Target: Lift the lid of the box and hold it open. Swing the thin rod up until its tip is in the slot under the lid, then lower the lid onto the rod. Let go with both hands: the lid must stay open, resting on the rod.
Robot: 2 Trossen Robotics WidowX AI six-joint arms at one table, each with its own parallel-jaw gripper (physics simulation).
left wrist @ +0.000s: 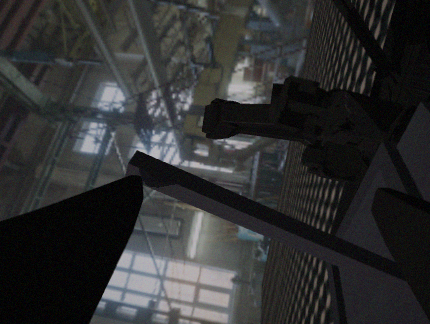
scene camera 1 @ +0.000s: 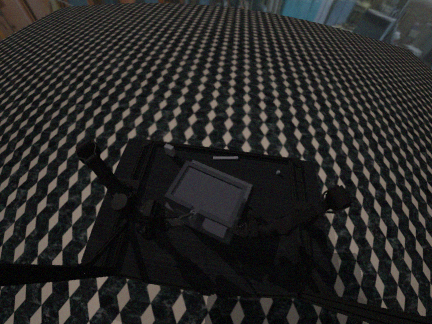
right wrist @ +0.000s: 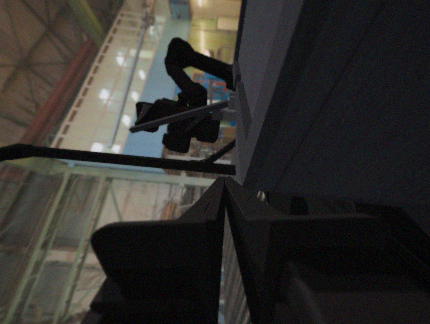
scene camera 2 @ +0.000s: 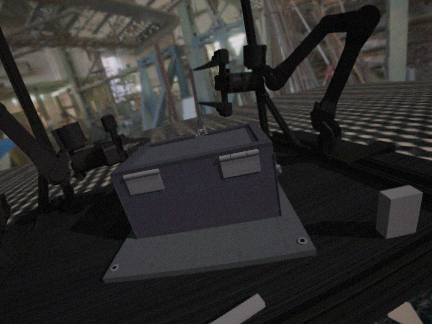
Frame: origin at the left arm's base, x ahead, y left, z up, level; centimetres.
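Seen in the pictures: left gripper, fingertip midpoint: (left wrist: 256,192) (scene camera 1: 181,220) (right wrist: 160,130) (scene camera 2: 195,86); right gripper, fingertip midpoint: (left wrist: 382,136) (scene camera 1: 226,229) (right wrist: 224,182) (scene camera 2: 150,139); left arm's base, link origin: (scene camera 2: 329,151); right arm's base, link origin: (scene camera 2: 6,258).
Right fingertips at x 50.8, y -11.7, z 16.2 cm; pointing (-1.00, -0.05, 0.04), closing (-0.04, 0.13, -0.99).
Note:
Offsets run from my right fingertips to a thing's top centre. "pt": to the spot under its first point.
The grey box (scene camera 2: 198,193) (scene camera 1: 208,196) stands on a grey base plate {pt dx -6.4, dy +32.7, dz -16.9 cm} (scene camera 2: 215,254) with its hinges facing scene camera 2. Its lid {dx -9.9, dy +14.9, dz -1.7 cm} (scene camera 2: 205,143) lies shut on top. The thin rod (scene camera 2: 197,106) (left wrist: 246,212) (right wrist: 178,117) stands up at the box's far side. My left gripper (scene camera 2: 197,86) is open, with the rod between its fingers and untouched by them. My right gripper (left wrist: 382,136) (right wrist: 224,182) is shut on nothing, and its tip is close beside the box's wall (right wrist: 278,96). I cannot tell whether it touches the box.
A black camera stand (scene camera 2: 250,32) rises behind the box. A white strip {dx -2.5, dy +44.3, dz -17.1 cm} (scene camera 2: 240,310) (scene camera 1: 225,157) lies on the dark table in front of the hinge side. A small pale block {dx -35.5, dy +42.6, dz -10.5 cm} (scene camera 1: 169,149) sits at the table's far left corner.

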